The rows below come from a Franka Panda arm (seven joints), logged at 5 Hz.
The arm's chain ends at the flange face. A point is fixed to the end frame.
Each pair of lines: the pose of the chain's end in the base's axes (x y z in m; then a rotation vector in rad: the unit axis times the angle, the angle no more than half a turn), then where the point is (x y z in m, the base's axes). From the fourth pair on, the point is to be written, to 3 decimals.
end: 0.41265, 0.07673, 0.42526, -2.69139, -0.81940, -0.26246
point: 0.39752 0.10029 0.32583
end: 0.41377, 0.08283, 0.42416, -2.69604, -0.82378, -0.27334
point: 0.39954 0.10595 0.32449
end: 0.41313, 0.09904, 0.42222, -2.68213, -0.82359, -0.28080
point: 0.39909 0.12348 0.32284
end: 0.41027, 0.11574, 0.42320, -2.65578, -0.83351, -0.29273
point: 0.396 0.142 0.324
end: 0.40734, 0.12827, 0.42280, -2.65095, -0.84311, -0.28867
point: 0.393 0.155 0.324
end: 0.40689, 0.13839, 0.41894, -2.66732, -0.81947, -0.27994
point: 0.392 0.164 0.320
